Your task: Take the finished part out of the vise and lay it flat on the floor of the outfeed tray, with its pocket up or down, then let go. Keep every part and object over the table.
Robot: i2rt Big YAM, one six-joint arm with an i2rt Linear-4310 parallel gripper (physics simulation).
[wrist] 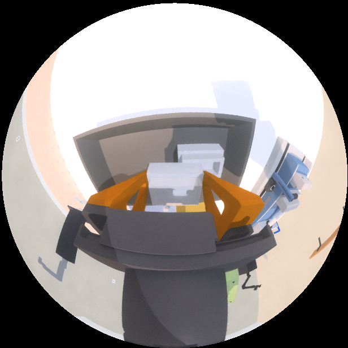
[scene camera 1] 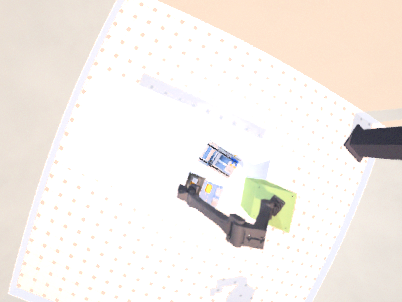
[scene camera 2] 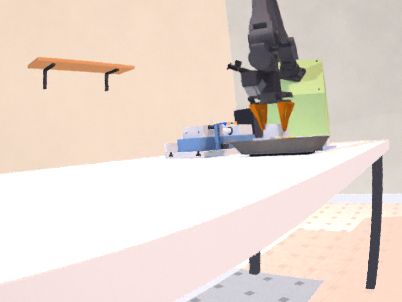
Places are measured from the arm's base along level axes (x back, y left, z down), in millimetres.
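Pixels of known places: gripper, fingertip midpoint: (scene camera 2: 274, 131); arm's base, origin of the base link: (scene camera 1: 274, 205) (scene camera 2: 291, 74).
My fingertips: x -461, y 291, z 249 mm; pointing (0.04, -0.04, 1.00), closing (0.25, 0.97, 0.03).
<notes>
For each thing: its top centre in the pictures, then the offset to it from my fingertips.
- light grey block-shaped part, middle of its top: (scene camera 2: 275, 123) dy -3, dx +12, dz -20 mm
- grey vise, middle of its top: (scene camera 2: 216, 125) (scene camera 1: 221, 161) dy -301, dx +37, dz -37 mm
- yellow block, middle of its top: (scene camera 1: 208, 188) dy -66, dx +116, dz +18 mm
A light grey block-shaped part (scene camera 2: 273, 131) (wrist: 175, 182) is between the orange fingers of my gripper (scene camera 2: 273, 129) (wrist: 175, 175), which is shut on it. In scene camera 2 it shows just above the tray's near rim, so its underside is hidden. A recess shows in its face in the wrist view; which way the pocket faces is unclear. The dark outfeed tray (scene camera 1: 201, 181) (scene camera 2: 280, 146) (wrist: 135, 126) is below. A second light grey part (wrist: 200, 150) lies in it, beyond the held part and to the right. The blue and grey vise (scene camera 1: 220, 159) (scene camera 2: 195, 145) (wrist: 285, 182) stands beside the tray.
A yellow block (scene camera 1: 209, 188) (wrist: 190, 207) sits on a pale blue plate on the tray's arm-base side. A green panel (scene camera 1: 282, 202) (scene camera 2: 305, 117) stands at the arm's base. An orange wall shelf (scene camera 2: 82, 65) is far left in scene camera 2.
</notes>
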